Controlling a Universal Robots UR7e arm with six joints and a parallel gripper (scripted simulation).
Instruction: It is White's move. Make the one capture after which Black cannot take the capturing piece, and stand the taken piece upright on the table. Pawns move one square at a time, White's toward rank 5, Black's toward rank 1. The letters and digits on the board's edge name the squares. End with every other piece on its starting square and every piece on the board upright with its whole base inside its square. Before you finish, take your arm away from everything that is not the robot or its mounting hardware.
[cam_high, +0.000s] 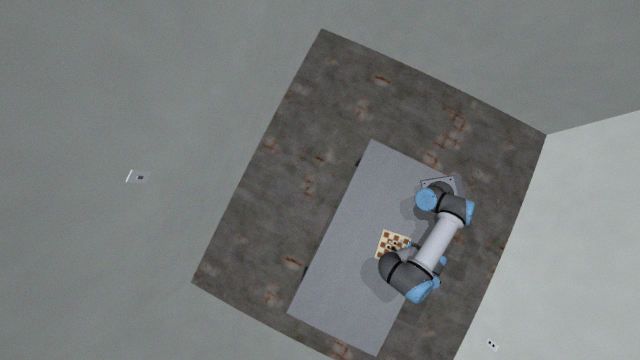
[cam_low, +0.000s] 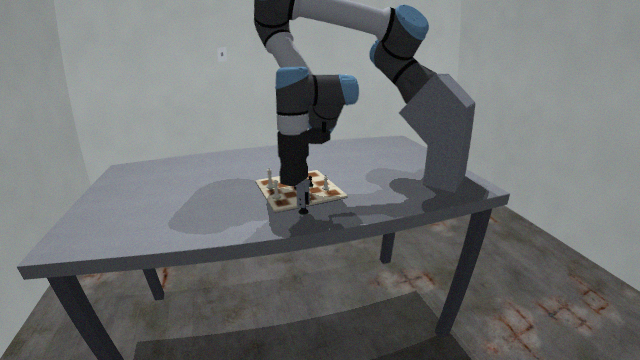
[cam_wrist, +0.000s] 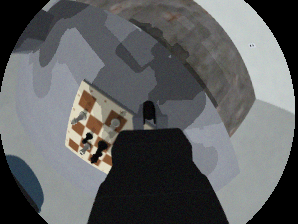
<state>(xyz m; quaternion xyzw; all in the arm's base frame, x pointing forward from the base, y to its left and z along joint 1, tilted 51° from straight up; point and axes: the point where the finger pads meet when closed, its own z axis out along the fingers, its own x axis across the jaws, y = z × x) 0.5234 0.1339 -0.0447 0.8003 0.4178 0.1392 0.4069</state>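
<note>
Now: hand 14 cm to the left of the small chessboard, 4 cm above it and 3 cm past it.
</note>
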